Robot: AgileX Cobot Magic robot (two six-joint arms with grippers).
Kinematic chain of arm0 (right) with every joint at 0, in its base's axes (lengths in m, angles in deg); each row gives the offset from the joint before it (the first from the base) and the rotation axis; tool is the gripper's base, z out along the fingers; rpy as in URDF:
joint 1: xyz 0 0 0.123 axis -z
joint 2: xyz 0 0 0 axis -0.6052 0.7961 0
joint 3: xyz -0.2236 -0.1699 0.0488 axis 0.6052 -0.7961 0
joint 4: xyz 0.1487 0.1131 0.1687 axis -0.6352 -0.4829 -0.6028
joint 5: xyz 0 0 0 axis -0.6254 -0.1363 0.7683
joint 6: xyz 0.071 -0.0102 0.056 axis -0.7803 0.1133 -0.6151
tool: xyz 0 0 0 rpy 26.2 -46.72 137.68
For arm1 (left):
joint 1: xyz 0 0 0.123 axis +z
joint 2: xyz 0 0 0 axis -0.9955 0.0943 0
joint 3: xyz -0.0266 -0.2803 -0.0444 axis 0.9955 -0.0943 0
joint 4: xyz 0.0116 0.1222 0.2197 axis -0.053 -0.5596 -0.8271
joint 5: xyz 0 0 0 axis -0.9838 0.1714 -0.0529
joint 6: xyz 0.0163 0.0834 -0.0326 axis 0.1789 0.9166 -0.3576
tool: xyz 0 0 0 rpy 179.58 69.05 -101.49
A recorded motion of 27 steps. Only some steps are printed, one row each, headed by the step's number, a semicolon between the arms.
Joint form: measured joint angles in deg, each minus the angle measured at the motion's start. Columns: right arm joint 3, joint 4, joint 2, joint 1, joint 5, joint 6; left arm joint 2, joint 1, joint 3, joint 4, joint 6, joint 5.
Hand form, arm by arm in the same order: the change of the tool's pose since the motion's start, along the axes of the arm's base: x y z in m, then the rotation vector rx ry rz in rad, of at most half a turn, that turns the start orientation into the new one. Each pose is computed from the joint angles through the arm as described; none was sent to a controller.
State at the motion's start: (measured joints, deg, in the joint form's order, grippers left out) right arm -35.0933 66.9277 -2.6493 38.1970 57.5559 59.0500; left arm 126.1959 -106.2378 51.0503 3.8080 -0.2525 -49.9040
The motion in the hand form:
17: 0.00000 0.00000 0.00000 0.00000 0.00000 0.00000; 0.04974 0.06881 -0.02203 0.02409 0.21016 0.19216
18: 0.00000 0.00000 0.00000 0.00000 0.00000 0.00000; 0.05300 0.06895 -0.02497 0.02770 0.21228 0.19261
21: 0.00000 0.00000 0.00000 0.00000 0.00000 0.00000; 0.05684 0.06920 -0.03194 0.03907 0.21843 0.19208
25: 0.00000 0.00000 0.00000 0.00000 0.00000 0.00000; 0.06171 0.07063 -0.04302 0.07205 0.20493 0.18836
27: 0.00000 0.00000 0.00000 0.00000 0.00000 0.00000; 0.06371 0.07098 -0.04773 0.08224 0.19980 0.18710
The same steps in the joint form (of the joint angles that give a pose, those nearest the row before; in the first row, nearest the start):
17: 0.00 0.00 0.00 0.00 0.00 0.00; 9.17 10.45 12.28 -1.06 -3.90 14.88
18: 0.00 0.00 0.00 0.00 0.00 0.00; 10.03 10.52 13.10 -1.24 -3.89 15.01
21: 0.00 0.00 0.00 0.00 0.00 0.00; 11.30 10.57 13.76 -1.77 -3.90 14.93
25: 0.00 0.00 0.00 0.00 0.00 0.00; 12.78 10.57 13.76 -3.80 -3.89 13.23
27: 0.00 0.00 0.00 0.00 0.00 0.00; 13.41 10.57 13.76 -4.44 -3.90 12.48

